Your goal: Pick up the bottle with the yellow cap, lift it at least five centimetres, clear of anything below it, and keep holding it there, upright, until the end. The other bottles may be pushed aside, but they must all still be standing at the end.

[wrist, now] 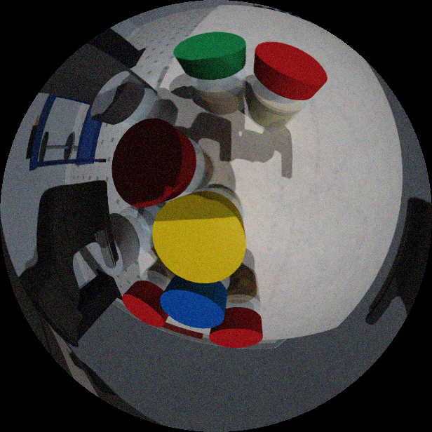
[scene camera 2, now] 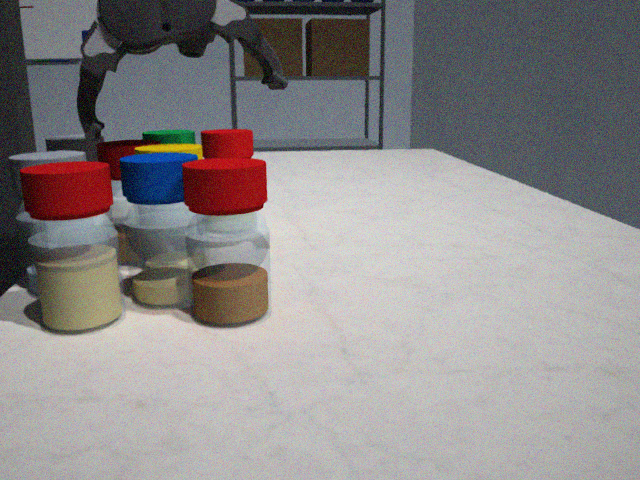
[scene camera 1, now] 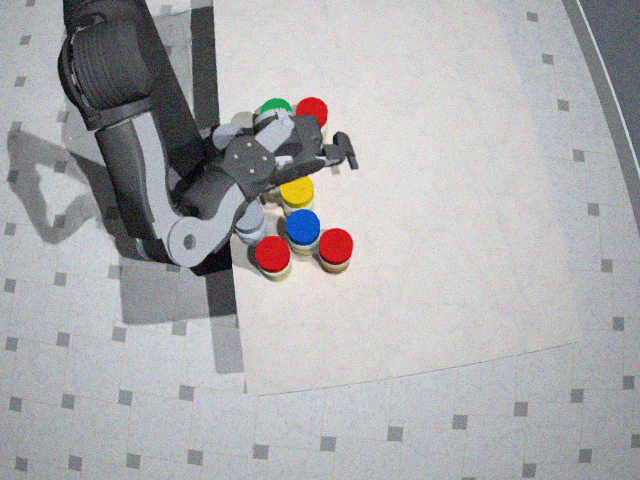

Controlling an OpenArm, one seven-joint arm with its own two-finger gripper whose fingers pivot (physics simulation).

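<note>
The yellow-capped bottle (scene camera 1: pixel 296 191) (scene camera 2: pixel 168 149) (wrist: pixel 200 245) stands upright in the cluster, directly behind the blue-capped bottle (scene camera 1: pixel 302 227) (scene camera 2: pixel 158 178) (wrist: pixel 194 302) in scene camera 2. A red-capped bottle (scene camera 2: pixel 124 155) (wrist: pixel 152 162) stands close beside it, largely hidden under the arm in scene camera 1. My gripper (scene camera 2: pixel 187 109) (wrist: pixel 227 253) is open and empty, above the bottles. In the wrist view the yellow cap lies between the two spread fingers, nearer the left one. The lower part of the yellow-capped bottle is mostly hidden by its neighbours.
Two red-capped bottles (scene camera 1: pixel 272 253) (scene camera 1: pixel 336 245) stand at the near side. A grey-capped bottle (scene camera 1: pixel 250 217) (scene camera 2: pixel 47 157) stands by the table edge. A green-capped bottle (scene camera 1: pixel 276 106) (wrist: pixel 212 52) and a red-capped one (scene camera 1: pixel 312 110) (wrist: pixel 290 70) stand at the far side. Another grey-capped bottle (wrist: pixel 118 100) stands near them.
</note>
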